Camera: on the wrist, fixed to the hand. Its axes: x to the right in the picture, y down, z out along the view.
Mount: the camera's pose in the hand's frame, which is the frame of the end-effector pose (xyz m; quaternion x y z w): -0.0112 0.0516 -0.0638 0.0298 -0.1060 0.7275 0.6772
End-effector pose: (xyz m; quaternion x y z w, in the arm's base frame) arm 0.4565 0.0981 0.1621 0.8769 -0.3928 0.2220 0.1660
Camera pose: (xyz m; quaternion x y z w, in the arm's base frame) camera 0.3940 0.1019 0.2163 -0.3365 0.9149 -0.1899 0.1169
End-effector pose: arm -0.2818 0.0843 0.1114 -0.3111 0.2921 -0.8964 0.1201
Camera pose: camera -0.3114 0.0761 0.0345 -0.0896 0.3847 -0.4954 0.7737
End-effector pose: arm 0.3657 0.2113 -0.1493 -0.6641 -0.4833 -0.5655 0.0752
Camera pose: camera 0.3611 0.1369 -0.1132 -0.8590 0.1310 -0.2434 0.4309
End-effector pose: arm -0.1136 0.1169 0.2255 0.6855 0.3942 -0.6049 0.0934
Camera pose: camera -0.0312 0.1160 0.2336 0.6897 -0.2597 -0.4261 0.5247
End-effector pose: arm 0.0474 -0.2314 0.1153 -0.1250 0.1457 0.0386 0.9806
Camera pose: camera 0.0133 -0.1984 0.0474 0.0547 0.0868 0.7485 0.6552
